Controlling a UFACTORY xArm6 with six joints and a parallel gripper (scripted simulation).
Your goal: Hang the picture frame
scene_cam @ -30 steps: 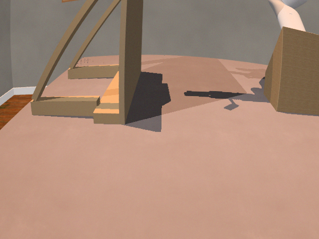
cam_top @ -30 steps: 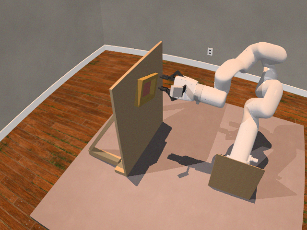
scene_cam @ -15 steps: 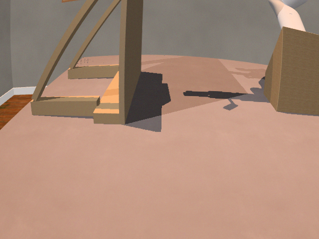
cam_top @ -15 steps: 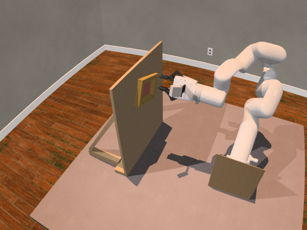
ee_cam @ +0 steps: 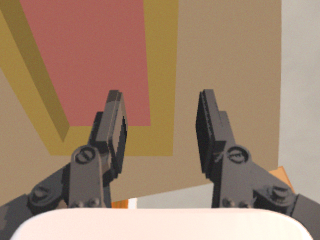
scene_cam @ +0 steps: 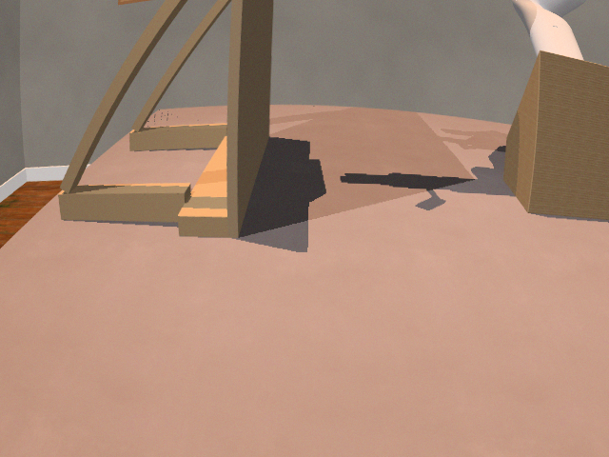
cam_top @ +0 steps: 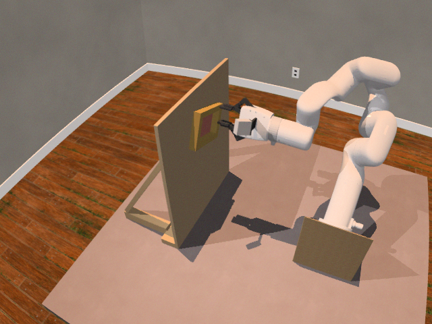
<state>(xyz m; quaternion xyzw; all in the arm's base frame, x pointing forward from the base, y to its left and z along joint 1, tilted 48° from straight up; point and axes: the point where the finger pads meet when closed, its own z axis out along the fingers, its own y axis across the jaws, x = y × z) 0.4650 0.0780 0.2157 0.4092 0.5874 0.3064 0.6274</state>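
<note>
Right now my hand is 70 mm short of the picture frame and 50 mm above it. Also, from my hand: upright wooden board: 90 mm ahead, 10 mm to the left, 180 mm below.
</note>
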